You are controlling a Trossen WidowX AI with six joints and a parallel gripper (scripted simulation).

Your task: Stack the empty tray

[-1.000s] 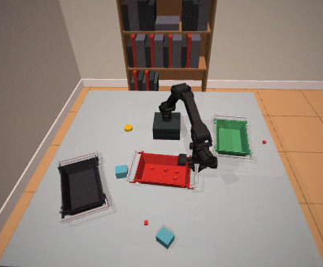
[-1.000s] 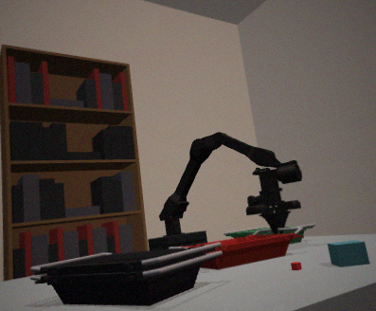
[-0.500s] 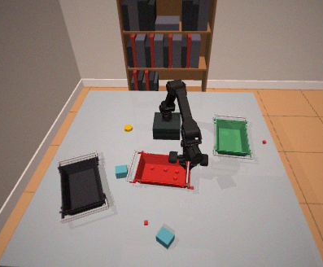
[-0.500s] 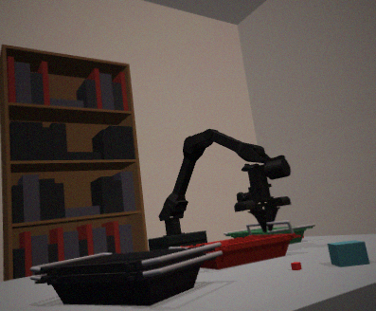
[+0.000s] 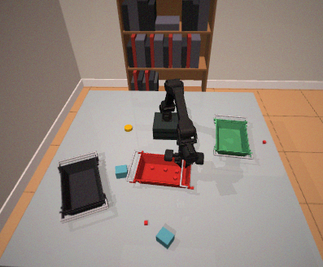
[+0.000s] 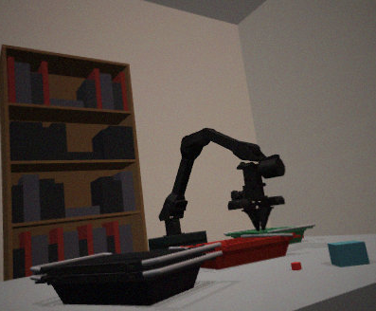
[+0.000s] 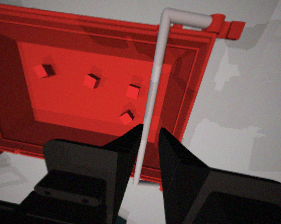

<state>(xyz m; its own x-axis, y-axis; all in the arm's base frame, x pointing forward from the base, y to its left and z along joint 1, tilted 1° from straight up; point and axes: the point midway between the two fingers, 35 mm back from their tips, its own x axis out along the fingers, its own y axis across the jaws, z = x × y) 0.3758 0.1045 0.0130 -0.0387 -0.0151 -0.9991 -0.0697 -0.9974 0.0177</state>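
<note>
Now: the green tray 280 mm to the left of my gripper tip, 280 mm behind it and 30 mm below it. Round my gripper tip: yellow disc: 360 mm to the right, 360 mm behind, 70 mm below.
</note>
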